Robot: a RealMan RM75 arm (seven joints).
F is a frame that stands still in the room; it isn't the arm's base.
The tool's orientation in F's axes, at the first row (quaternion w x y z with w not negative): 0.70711, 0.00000, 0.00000, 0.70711
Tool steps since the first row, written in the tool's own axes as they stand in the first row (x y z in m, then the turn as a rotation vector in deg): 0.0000, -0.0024, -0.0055, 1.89, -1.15, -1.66; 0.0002, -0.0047, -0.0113, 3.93, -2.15, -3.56; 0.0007, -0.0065, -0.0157, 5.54, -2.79, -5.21; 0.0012, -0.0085, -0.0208, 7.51, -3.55, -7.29; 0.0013, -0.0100, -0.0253, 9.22, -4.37, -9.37; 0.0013, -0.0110, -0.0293, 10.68, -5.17, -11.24; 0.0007, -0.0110, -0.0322, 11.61, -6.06, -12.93; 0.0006, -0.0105, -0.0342, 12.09, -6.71, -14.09; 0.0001, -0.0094, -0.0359, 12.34, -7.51, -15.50; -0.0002, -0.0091, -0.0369, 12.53, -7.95, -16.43
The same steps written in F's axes. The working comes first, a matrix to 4 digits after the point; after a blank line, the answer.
The tool's axes in the first row as the columns of a matrix, in F's axes (used below as rounded here):
0.0000, -1.0000, 0.0000
1.0000, 0.0000, 0.0000
0.0000, 0.0000, 1.0000

0.0024, 0.0000, -0.0055, 1.15, 1.89, -1.66; 0.0047, 0.0002, -0.0113, 2.15, 3.93, -3.56; 0.0065, 0.0007, -0.0157, 2.79, 5.54, -5.21; 0.0085, 0.0012, -0.0208, 3.55, 7.51, -7.29; 0.0100, 0.0013, -0.0253, 4.37, 9.22, -9.37; 0.0110, 0.0013, -0.0293, 5.17, 10.68, -11.24; 0.0110, 0.0007, -0.0322, 6.06, 11.61, -12.93; 0.0105, 0.0006, -0.0342, 6.71, 12.09, -14.09; 0.0094, 0.0001, -0.0359, 7.51, 12.34, -15.50; 0.0091, -0.0002, -0.0369, 7.95, 12.53, -16.43
